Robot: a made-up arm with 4 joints.
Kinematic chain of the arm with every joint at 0, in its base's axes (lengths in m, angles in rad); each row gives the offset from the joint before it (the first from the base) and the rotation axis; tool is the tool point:
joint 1: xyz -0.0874 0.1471 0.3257 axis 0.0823 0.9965 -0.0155
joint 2: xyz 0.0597 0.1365 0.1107 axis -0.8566 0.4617 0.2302
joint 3: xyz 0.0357 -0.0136 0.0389 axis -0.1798 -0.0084 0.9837
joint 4: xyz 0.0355 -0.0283 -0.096 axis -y
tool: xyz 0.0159 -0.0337 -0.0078
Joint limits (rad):
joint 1: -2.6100..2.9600
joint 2: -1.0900..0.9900
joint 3: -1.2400..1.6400
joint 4: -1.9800..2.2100
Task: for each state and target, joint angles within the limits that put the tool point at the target. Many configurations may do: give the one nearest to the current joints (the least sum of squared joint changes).
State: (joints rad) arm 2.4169 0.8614 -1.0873 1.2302
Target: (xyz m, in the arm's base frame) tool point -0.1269 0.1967 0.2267
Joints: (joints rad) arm 2.8390 0.5121 -1.0619 0.7878
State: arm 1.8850 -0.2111 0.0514 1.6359
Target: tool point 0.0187 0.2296 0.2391
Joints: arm 1.0797 -0.7870 -0.2244 1.7654
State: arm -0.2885 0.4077 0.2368 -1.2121
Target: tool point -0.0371 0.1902 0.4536
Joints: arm -0.7063 0.6585 -0.0181 -1.2625
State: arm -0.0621 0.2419 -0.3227 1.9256
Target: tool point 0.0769 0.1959 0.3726
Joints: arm 0.3960 0.9140 -0.1835 1.6187
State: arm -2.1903 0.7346 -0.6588 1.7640
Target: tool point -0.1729 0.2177 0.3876
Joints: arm -1.8452 0.1195 -0.6663 1.8836
